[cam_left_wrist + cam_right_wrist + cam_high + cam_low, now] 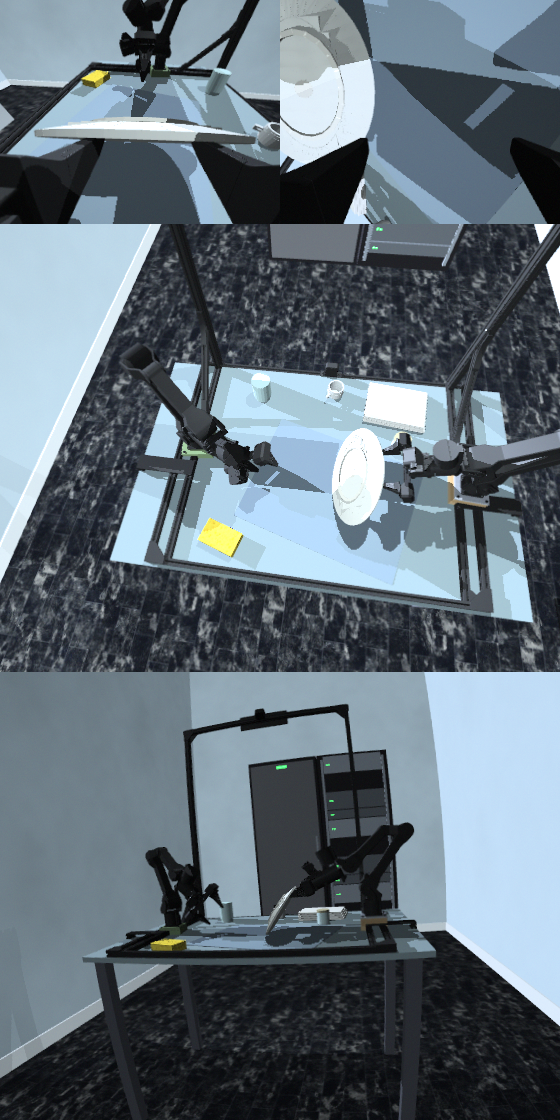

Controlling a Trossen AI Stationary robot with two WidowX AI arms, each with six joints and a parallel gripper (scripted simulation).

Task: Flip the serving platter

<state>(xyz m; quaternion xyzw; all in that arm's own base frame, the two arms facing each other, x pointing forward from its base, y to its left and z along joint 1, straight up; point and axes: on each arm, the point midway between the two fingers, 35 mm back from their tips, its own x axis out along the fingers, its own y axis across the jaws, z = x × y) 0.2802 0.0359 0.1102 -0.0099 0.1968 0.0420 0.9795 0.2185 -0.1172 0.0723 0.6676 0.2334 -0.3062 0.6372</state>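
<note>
My left gripper is now 80 mm to the left of the white oval serving platter, 60 mm above it and 10 mm short of it. Round my left hand: white folded stack: 300 mm behind, 140 mm below, 40 mm to the left; blue drying mat: 170 mm below, 130 mm to the right, 50 mm ahead; white mug: 320 mm behind, 180 mm to the right, 140 mm below.
</note>
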